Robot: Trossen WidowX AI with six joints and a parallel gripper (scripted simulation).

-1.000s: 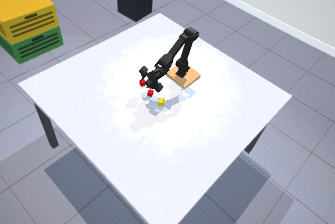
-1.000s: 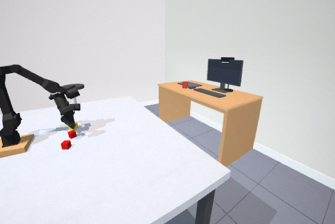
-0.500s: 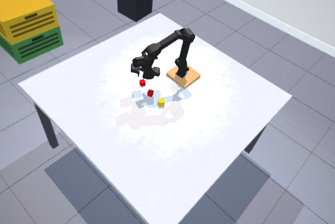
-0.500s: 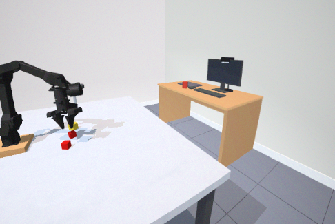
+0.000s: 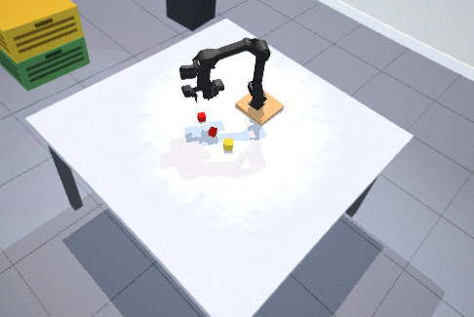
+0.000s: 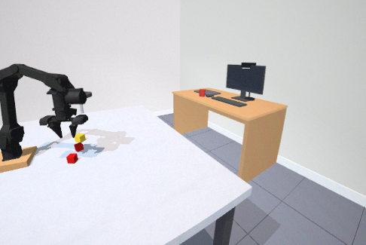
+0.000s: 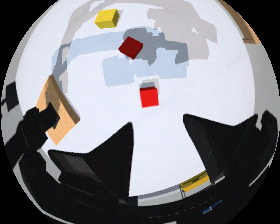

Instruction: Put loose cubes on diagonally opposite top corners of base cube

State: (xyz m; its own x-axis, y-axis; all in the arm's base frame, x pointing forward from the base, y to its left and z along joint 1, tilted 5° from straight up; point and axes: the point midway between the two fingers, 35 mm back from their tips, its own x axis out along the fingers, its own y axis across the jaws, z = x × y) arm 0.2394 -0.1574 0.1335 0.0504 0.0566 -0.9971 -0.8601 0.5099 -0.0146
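My gripper tip is 20 cm to the right of the yellow cube, 10 cm above it and 5 cm short of it.
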